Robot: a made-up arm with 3 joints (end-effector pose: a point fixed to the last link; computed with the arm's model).
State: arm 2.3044 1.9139 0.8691
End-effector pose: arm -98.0 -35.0 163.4 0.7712 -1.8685 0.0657
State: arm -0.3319 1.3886 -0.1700
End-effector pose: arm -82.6 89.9 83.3 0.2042 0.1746 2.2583
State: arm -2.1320 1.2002 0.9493
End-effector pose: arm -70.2 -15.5 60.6 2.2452 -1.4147 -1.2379
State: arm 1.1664 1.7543 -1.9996
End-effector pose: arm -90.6 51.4 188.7 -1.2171 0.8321 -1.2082
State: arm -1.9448 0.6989 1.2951
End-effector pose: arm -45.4 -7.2 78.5 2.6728 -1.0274 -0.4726
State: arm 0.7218 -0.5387 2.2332
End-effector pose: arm -63.8 14.7 51.4 -1.4124 1.8365 0.2981
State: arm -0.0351 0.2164 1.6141
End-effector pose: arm -41.8 31.1 72.8 -1.5959 0.9499 0.4670
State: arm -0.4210 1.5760 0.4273
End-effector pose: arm -95.8 92.1 85.2 -0.4718 0.0745 2.2307
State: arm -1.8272 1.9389 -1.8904
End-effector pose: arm -128.0 10.6 42.5 1.7277 1.7177 0.8357
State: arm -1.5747 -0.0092 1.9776
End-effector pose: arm -33.4 -6.7 114.9 2.4913 -0.7624 0.8329
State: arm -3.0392 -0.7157 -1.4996
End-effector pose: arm -62.1 81.5 151.5 -2.1359 0.6543 0.9080
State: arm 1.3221 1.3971 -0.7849
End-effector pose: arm -63.5 49.7 178.2 1.5823 -1.8373 1.8257
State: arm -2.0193 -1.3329 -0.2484
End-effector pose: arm -95.9 38.5 192.0 -2.1531 0.0005 -0.5561
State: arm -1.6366 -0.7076 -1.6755
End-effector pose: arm -52.1 -6.8 169.4 -0.6143 0.1189 0.9965
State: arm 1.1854 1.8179 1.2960
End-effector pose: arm -93.1 42.5 187.9 -0.0633 -1.1567 0.8554
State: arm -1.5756 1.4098 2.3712
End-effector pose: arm -92.9 21.3 41.0 2.6898 0.0965 -0.6461
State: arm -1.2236 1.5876 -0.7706
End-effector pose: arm -101.5 49.0 42.5 0.5837 1.2706 2.1413
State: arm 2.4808 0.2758 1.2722
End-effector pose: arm -31.4 40.2 132.5 1.1496 -0.0864 0.7628
